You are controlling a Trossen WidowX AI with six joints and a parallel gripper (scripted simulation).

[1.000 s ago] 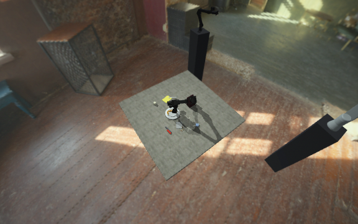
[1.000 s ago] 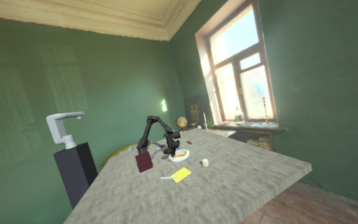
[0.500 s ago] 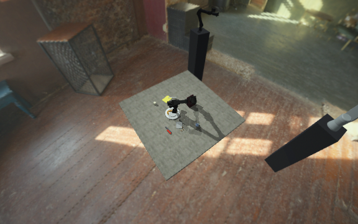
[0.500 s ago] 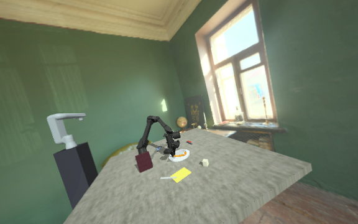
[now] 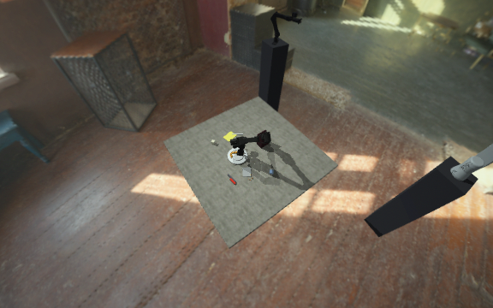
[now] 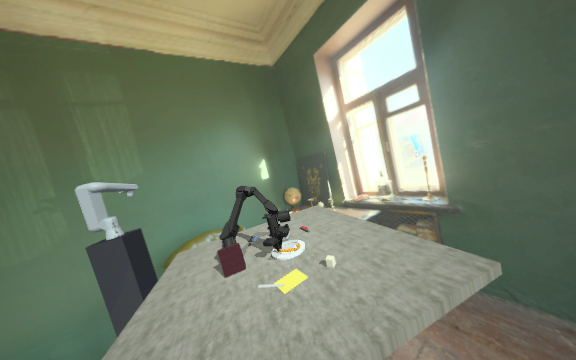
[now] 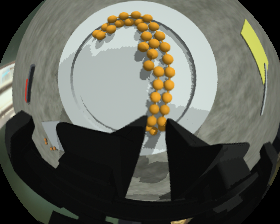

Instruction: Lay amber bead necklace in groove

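My gripper tip is now 50 mm short of the board, 20 mm above it and 10 mm to the right of it. From my gripper tip the other things lie so: grey square (210 mm to the left, 60 mm ahead, 20 mm below); white stick (250 mm to the right, 90 mm behind, 20 mm below); yellow card (260 mm to the right, 20 mm below).
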